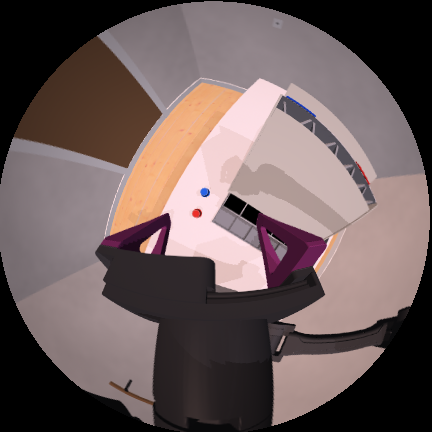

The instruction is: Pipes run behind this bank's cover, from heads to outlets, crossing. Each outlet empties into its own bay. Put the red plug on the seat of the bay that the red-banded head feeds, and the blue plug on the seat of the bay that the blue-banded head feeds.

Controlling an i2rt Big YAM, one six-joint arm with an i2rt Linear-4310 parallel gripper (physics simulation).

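Places are measured from the arm's base along level axes (x right, y ahead, z up), in metres.
Pixels of known places: gripper, fingertip midpoint: (213, 217).
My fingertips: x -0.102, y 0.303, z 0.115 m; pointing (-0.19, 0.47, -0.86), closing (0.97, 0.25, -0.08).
Behind a point stands the place of what it marks.
The blue plug (204, 192) {x -0.178, y 0.348, z -0.227 m} and the red plug (196, 213) {x -0.188, y 0.263, z -0.227 m} stand upright side by side on the pale table, beside the bay end of the bank. The bank's grey cover (300, 160) {x 0.053, y 0.469, z -0.002 m} hides the middle of the pipes. Short slanted pipe pieces show in the dark gap beyond it. The blue band (301, 106) {x 0.009, y 0.556, z 0.081 m} is near the upper end of the head strip, the red band (362, 173) {x 0.218, y 0.495, z 0.080 m} near the lower end. The row of grey bays (223, 218) {x -0.083, y 0.268, z -0.260 m} is partly hidden by the right finger. My gripper (213, 217) {x -0.102, y 0.303, z 0.115 m} is open and empty, high above the table.
The pale table top (232, 117) {x -0.155, y 0.748, z -0.266 m} carries the bank. A wooden surface (170, 145) lies along its left side. Beyond are grey walls and a brown panel (90, 105). A black jointed arm part (340, 342) shows at the lower right. Dark outlet openings (233, 202) adjoin the bays.
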